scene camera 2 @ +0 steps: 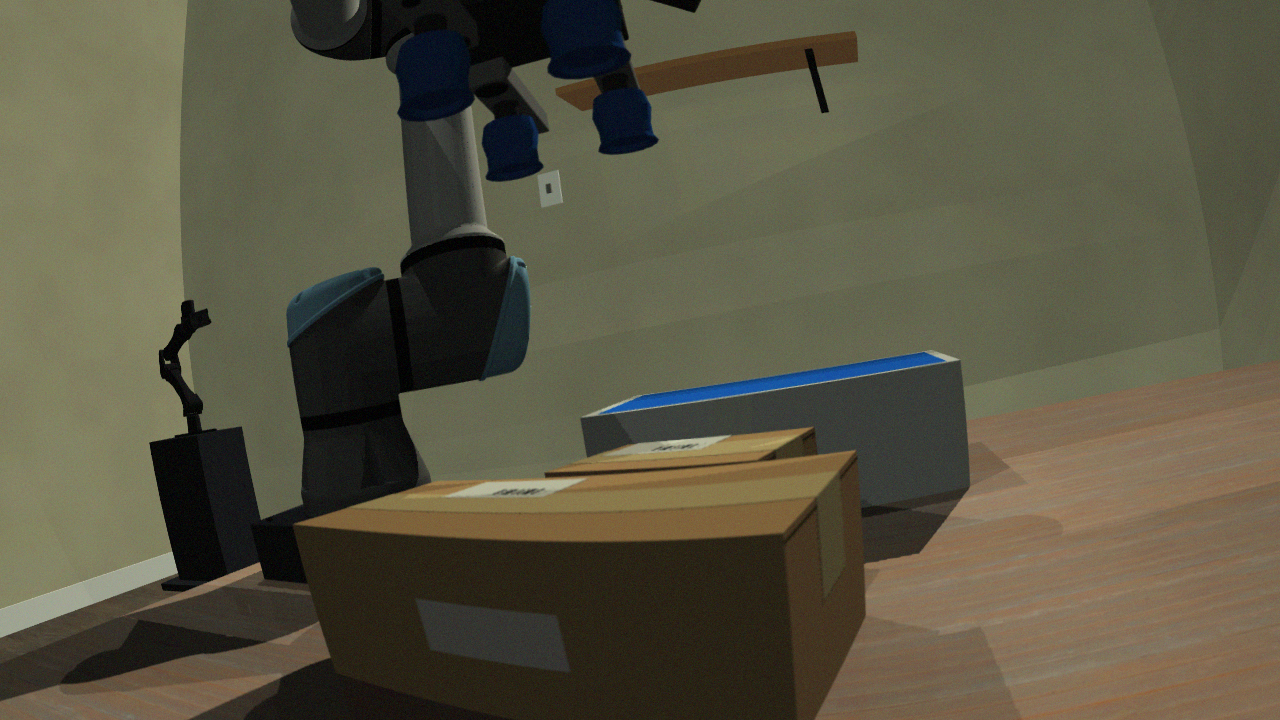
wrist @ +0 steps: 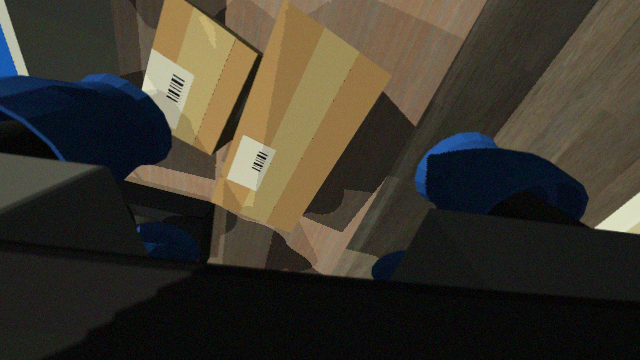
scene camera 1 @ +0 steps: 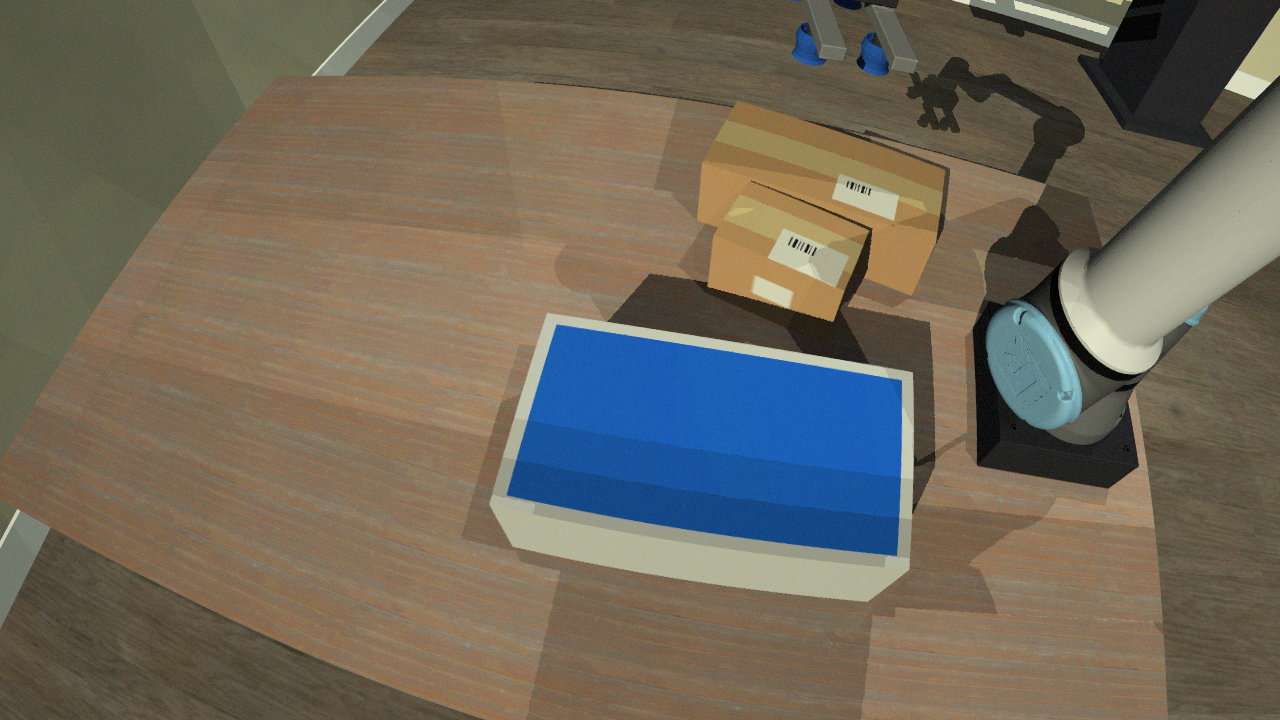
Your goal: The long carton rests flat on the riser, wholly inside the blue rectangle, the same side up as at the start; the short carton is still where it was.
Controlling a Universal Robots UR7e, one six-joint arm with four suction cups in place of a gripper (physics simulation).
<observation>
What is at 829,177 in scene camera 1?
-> A long carton.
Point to a short carton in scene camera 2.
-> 722,450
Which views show the short carton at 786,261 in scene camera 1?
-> Scene camera 2, the wrist view and scene camera 1: all of them.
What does the short carton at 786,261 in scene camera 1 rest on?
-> The table.
</observation>
